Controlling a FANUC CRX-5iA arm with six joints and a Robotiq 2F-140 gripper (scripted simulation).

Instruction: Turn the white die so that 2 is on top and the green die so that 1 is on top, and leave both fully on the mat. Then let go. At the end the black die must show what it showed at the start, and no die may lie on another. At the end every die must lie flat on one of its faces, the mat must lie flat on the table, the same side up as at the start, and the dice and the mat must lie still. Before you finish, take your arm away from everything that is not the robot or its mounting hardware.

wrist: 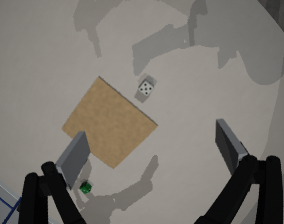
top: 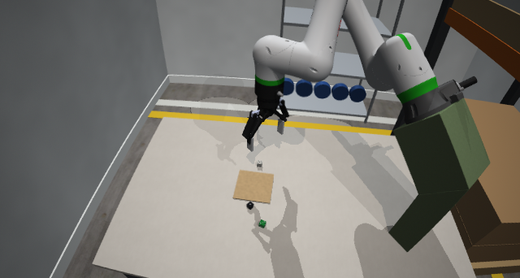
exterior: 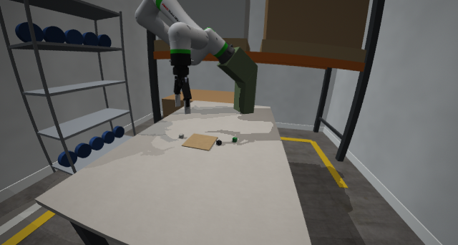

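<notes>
The white die is 15 cm below my hand, 2 cm ahead of it and 1 cm to the right of it. From my hand the other things lie so: mat (16 cm below, 10 cm to the left, 5 cm ahead); black die (19 cm to the left, 15 cm below, 7 cm ahead); green die (27 cm to the left, 15 cm below, 3 cm ahead).
</notes>
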